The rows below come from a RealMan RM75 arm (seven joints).
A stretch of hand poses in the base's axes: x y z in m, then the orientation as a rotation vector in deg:
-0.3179, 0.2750, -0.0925, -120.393, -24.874, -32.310
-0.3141, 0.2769, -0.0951, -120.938, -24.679, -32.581
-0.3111, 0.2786, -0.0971, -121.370, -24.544, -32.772
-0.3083, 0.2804, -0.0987, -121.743, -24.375, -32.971
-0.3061, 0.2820, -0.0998, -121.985, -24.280, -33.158
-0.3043, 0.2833, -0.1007, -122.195, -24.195, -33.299
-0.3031, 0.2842, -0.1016, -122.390, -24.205, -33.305
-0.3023, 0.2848, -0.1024, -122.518, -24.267, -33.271
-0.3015, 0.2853, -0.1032, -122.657, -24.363, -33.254
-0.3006, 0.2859, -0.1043, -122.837, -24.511, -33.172
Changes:
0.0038, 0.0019, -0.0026, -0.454, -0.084, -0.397
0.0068, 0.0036, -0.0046, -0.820, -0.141, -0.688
0.0096, 0.0054, -0.0062, -1.121, -0.195, -0.987
0.0118, 0.0070, -0.0073, -1.322, -0.277, -1.194
0.0136, 0.0083, -0.0082, -1.495, -0.332, -1.367
0.0148, 0.0092, -0.0091, -1.681, -0.327, -1.420
0.0156, 0.0098, -0.0099, -1.818, -0.319, -1.404
0.0164, 0.0103, -0.0107, -1.976, -0.334, -1.375
0.0173, 0.0109, -0.0118, -2.187, -0.321, -1.300

